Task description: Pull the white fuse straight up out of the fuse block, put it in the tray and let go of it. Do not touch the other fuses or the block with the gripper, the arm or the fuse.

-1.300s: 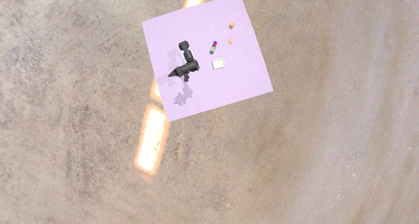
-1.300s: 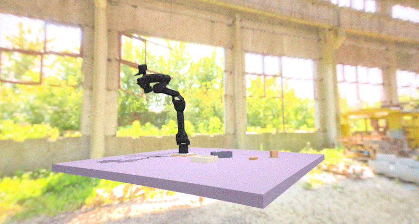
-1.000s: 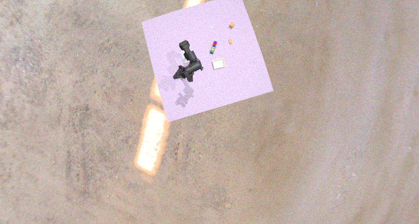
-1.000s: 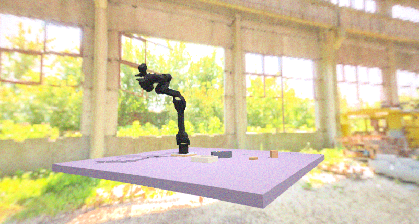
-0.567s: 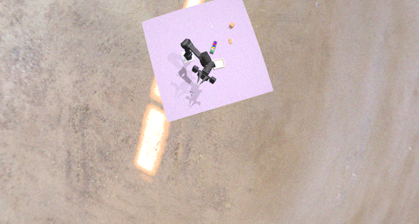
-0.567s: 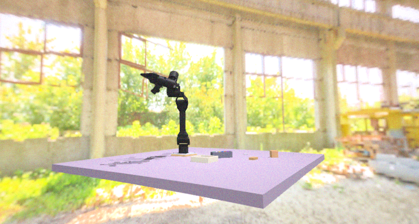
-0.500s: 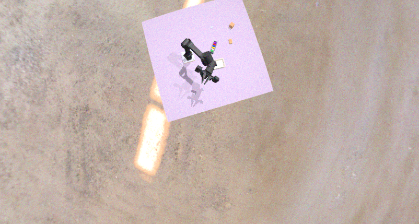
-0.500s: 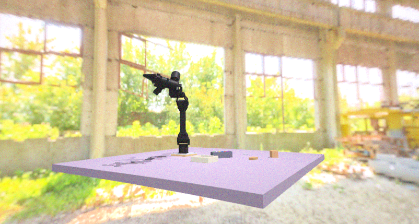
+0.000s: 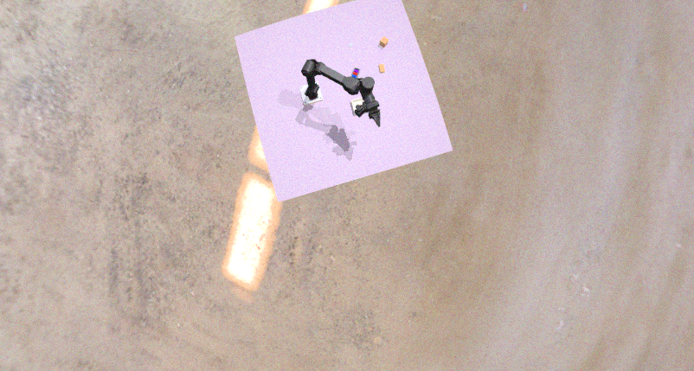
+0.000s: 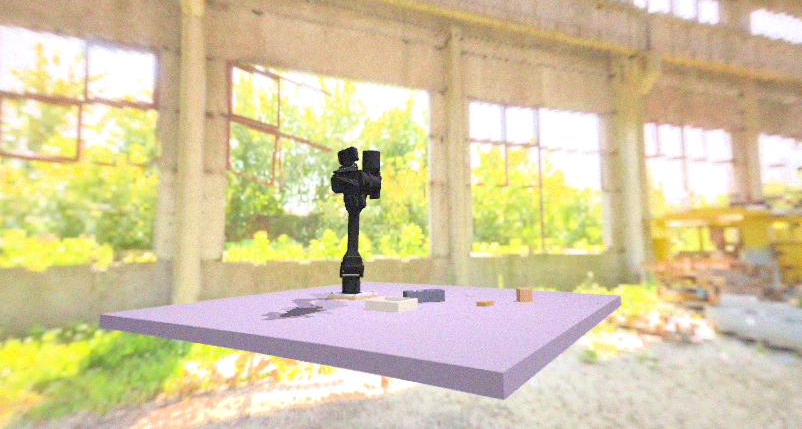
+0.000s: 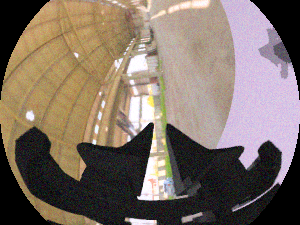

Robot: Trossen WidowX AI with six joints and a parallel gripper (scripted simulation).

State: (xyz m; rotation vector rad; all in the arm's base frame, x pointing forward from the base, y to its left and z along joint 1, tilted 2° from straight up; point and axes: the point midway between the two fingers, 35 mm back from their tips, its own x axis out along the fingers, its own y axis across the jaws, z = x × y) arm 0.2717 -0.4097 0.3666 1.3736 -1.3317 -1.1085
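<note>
The white fuse is 43 cm to the left of my gripper tip, 37 cm below it and 2 cm ahead of it. Also, from my gripper tip: tray (39 cm below, 25 cm to the left, 3 cm ahead).
</note>
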